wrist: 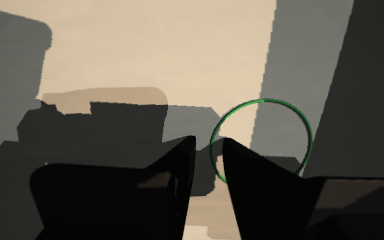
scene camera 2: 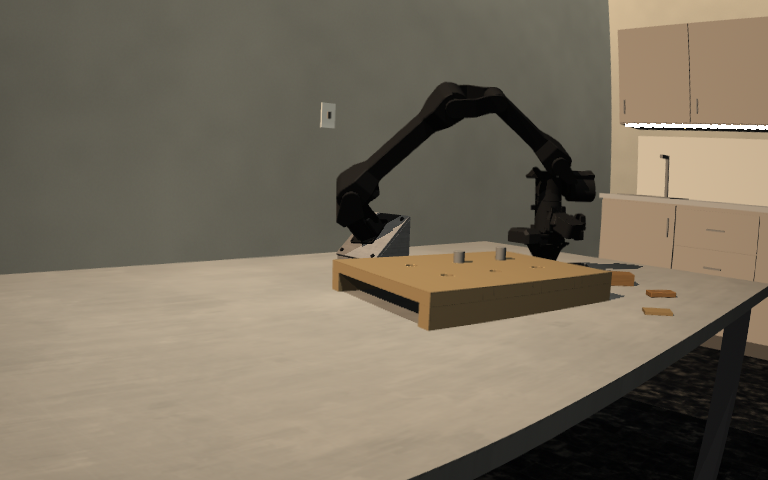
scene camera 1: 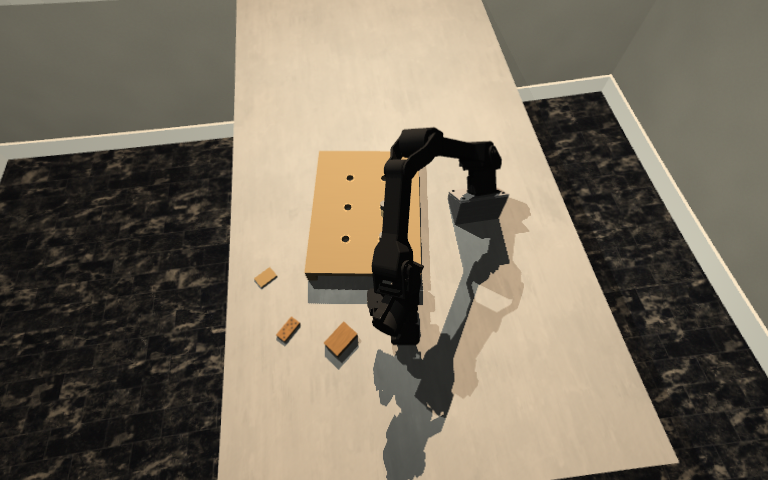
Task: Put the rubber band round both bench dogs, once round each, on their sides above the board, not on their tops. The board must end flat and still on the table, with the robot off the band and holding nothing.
Labels:
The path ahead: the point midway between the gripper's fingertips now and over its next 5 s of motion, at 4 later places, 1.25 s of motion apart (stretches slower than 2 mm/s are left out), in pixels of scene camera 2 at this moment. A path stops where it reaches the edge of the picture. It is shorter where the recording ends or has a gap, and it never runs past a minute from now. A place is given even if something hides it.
My gripper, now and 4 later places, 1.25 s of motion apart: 545, 275; 551, 246; 548, 198; 528, 207; 511, 236

